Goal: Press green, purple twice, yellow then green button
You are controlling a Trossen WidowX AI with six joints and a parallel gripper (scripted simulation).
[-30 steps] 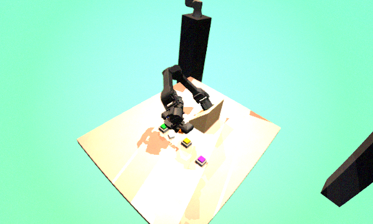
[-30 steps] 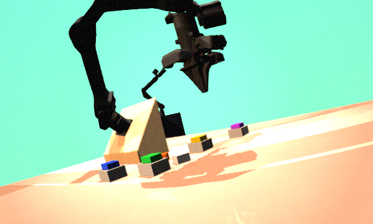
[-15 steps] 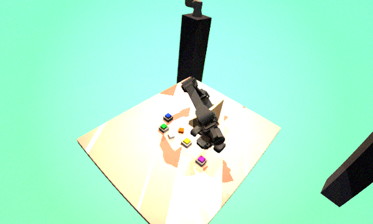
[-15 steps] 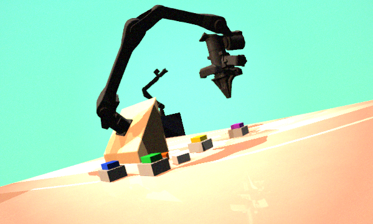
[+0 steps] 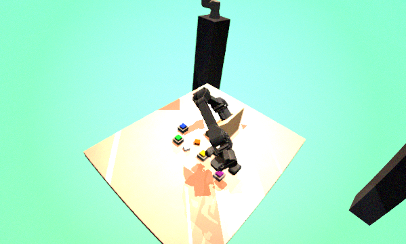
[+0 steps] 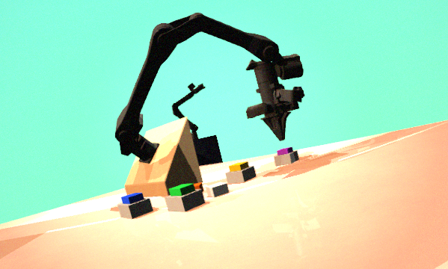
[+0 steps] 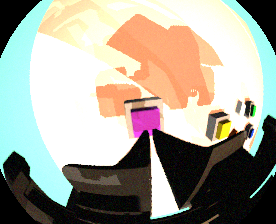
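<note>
Right now the purple button is 30 mm below my gripper tip. The rest, counted from my gripper tip: small white block (260 mm to the right, 50 mm below); then yellow button (30 mm behind, 150 mm to the right, 30 mm below); then small orange block (80 mm behind, 250 mm to the right, 50 mm below).
</note>
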